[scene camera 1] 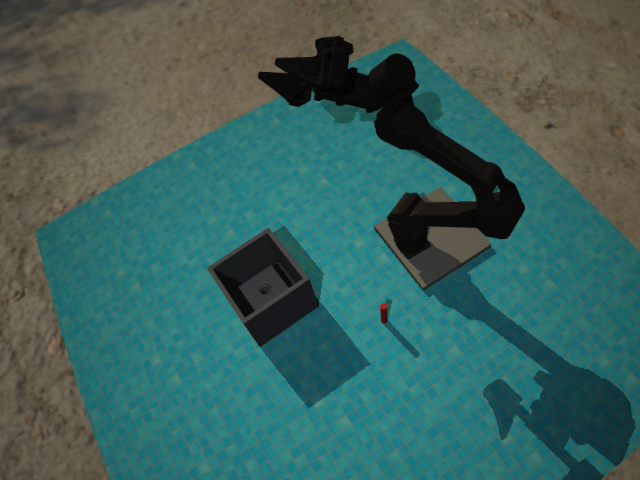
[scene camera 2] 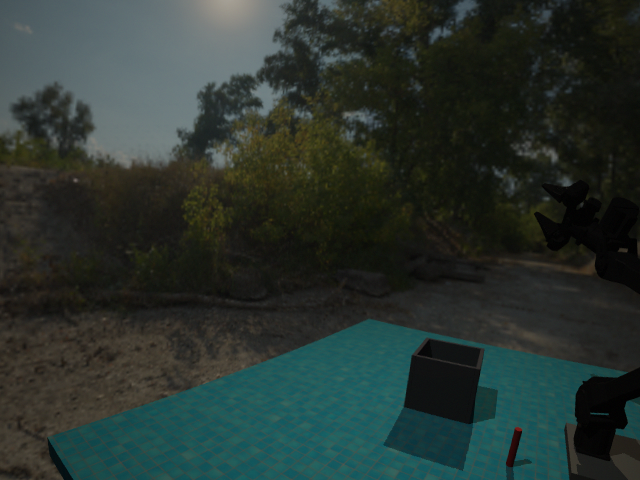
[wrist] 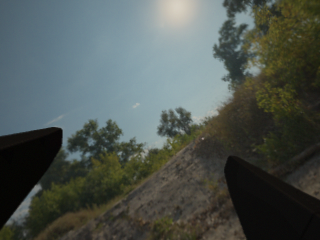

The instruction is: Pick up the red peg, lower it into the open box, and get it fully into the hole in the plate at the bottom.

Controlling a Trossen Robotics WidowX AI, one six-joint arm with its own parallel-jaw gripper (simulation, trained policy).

gripper: scene camera 1 266,68; scene camera 2; wrist
dark box: scene camera 1; scene camera 2; not seen in the wrist view (out of frame)
plate: scene camera 1 266,285; not seen in scene camera 2 (hidden by a dark box); not seen in the wrist view (out of frame)
same spot on gripper: (wrist: 259,198) = (scene camera 2: 545,218)
same spot on dark box: (scene camera 2: 443,378) = (scene camera 1: 282,308)
